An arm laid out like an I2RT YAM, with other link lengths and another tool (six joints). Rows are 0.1 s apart.
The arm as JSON. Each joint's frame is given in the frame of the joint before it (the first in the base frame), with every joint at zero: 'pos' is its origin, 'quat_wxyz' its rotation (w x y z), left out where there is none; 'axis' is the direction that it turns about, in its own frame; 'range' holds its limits. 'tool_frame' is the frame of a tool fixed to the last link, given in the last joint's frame.
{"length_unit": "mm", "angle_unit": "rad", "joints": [
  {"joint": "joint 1", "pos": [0.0, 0.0, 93.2], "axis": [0.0, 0.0, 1.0], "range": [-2.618, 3.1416]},
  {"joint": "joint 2", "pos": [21.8, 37.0, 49.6], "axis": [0.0, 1.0, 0.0], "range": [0.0, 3.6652]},
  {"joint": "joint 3", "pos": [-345.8, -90.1, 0.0], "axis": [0.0, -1.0, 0.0], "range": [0.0, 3.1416]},
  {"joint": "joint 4", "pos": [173.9, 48.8, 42.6], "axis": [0.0, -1.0, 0.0], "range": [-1.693, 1.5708]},
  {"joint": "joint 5", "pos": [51.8, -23.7, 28.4], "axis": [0.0, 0.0, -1.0], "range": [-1.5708, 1.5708]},
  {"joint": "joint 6", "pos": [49.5, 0.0, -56.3], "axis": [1.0, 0.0, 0.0], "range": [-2.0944, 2.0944]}
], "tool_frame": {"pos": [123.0, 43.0, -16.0], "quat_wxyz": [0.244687, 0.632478, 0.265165, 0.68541]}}
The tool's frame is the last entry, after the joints.
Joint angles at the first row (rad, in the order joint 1, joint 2, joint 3, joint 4, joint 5, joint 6):
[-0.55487, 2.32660, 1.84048, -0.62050, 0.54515, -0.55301]
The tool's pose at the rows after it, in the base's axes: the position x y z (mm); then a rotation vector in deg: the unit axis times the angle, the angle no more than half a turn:
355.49 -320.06 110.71 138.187 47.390 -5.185
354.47 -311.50 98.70 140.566 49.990 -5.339
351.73 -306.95 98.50 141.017 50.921 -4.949
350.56 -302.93 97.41 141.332 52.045 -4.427
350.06 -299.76 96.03 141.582 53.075 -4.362
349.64 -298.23 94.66 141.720 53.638 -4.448
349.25 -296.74 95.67 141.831 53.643 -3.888
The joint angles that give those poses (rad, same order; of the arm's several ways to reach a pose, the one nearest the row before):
[-0.55471, 2.36982, 1.85396, -0.63906, 0.49165, -0.56065]
[-0.55187, 2.39143, 1.85304, -0.66160, 0.45831, -0.56447]
[-0.55085, 2.38001, 1.82767, -0.65382, 0.44553, -0.56966]
[-0.54916, 2.37316, 1.80819, -0.64501, 0.43180, -0.57752]
[-0.54615, 2.37217, 1.80005, -0.64480, 0.42421, -0.58361]
[-0.54460, 2.37307, 1.79526, -0.64387, 0.42123, -0.58705]
[-0.54478, 2.36609, 1.78551, -0.63838, 0.41455, -0.58610]

